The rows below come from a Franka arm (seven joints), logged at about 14 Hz.
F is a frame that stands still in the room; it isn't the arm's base.
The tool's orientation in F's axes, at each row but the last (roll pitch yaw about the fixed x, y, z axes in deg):
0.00 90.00 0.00
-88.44 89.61 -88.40
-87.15 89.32 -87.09
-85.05 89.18 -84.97
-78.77 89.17 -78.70
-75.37 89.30 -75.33
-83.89 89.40 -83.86
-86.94 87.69 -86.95
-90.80 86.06 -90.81
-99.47 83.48 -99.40
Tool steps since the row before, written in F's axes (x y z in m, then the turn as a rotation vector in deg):
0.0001 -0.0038 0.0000 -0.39 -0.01 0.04
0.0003 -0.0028 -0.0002 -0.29 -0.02 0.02
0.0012 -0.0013 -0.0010 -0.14 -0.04 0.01
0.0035 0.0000 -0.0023 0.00 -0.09 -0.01
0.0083 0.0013 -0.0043 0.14 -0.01 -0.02
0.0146 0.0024 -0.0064 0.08 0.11 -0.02
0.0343 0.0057 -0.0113 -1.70 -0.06 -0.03
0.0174 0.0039 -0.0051 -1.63 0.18 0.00
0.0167 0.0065 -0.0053 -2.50 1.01 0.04
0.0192 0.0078 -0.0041 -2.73 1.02 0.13
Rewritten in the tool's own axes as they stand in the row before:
0.0000 -0.0038 0.0001 -0.04 -0.01 -0.39
0.0002 -0.0028 0.0003 -0.02 -0.02 -0.29
0.0010 -0.0013 0.0012 -0.01 -0.04 -0.14
0.0023 0.0000 0.0035 0.01 -0.09 0.00
0.0043 0.0014 0.0083 0.02 -0.01 0.14
0.0064 0.0025 0.0146 0.02 0.11 0.08
0.0113 0.0058 0.0343 0.03 -0.06 -1.70
0.0050 0.0041 0.0174 -0.01 0.18 -1.63
0.0048 0.0069 0.0167 -0.11 1.00 -2.50
0.0028 0.0082 0.0193 -0.19 1.01 -2.73

